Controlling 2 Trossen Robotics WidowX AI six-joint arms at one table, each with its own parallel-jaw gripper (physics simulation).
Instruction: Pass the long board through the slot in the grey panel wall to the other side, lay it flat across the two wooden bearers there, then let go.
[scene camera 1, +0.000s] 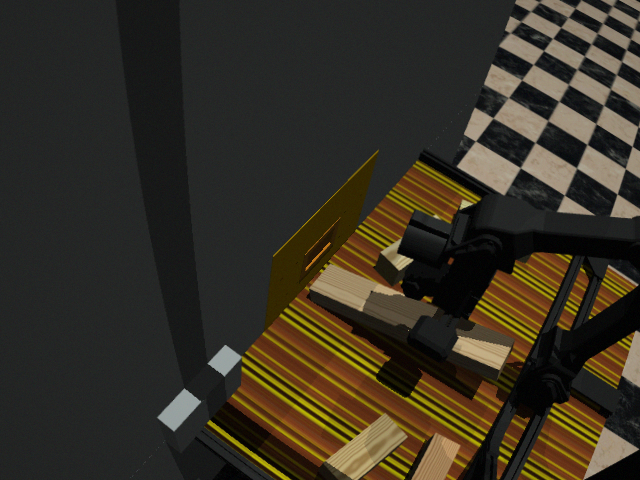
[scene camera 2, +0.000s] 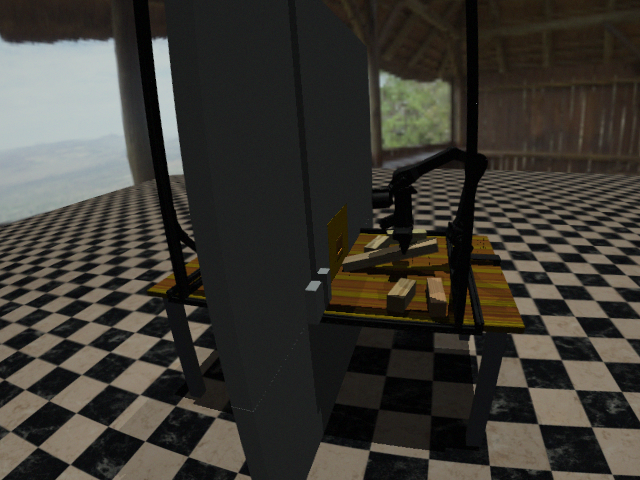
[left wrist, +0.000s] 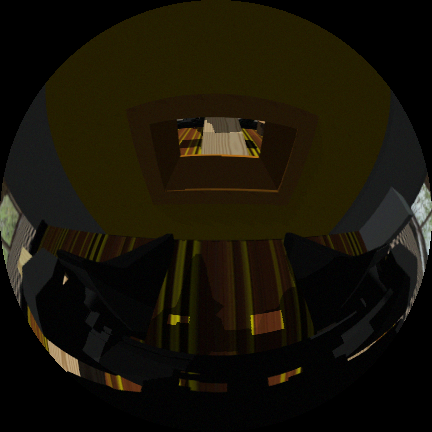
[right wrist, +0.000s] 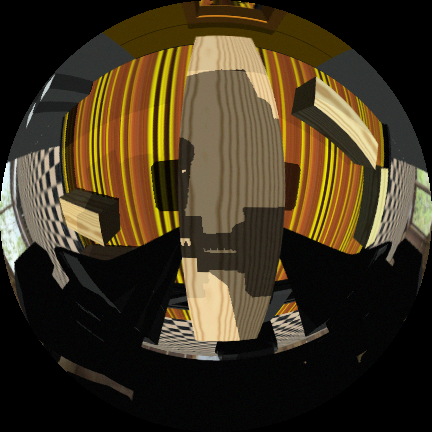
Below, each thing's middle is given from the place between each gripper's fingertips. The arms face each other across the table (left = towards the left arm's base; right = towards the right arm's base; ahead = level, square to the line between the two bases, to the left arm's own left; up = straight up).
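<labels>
Slot (scene camera 1: 327, 240): my left hand 5 cm below it, 4 cm to the left of it, 1 cm short of it. From my left hand, grey block (scene camera 1: 199, 401): 2 cm above, 30 cm behind, 3 cm to the right.
Slot again: my right gripper 10 mm below it, 260 mm to the right of it, 10 mm short of it. From my right hand, grey block: 30 mm below, 300 mm behind, 270 mm to the left. By its middle, grey block nearer to my left hand than to my right gripper.
</labels>
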